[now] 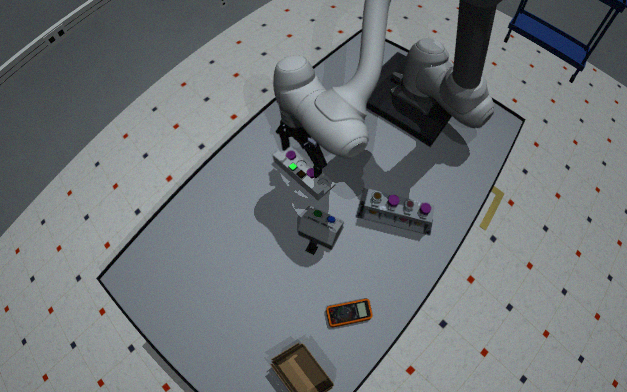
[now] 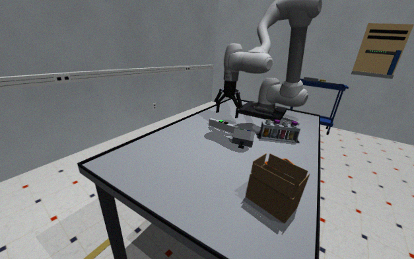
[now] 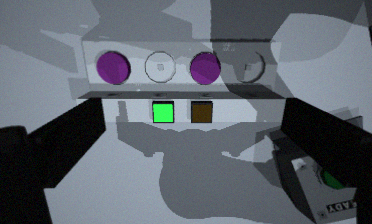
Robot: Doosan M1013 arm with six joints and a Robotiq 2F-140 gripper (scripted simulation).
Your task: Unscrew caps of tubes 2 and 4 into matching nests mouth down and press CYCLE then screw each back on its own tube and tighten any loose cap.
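The purple cap is 7 cm behind my hand, 31 cm to the left of it and 1 cm above it. The rest, counted from my hand: green key: 10 cm ahead, 15 cm to the left, 4 cm below; then blue key: 8 cm ahead, 19 cm to the left, 4 cm below; then key housing: 11 cm ahead, 17 cm to the left, 5 cm below.
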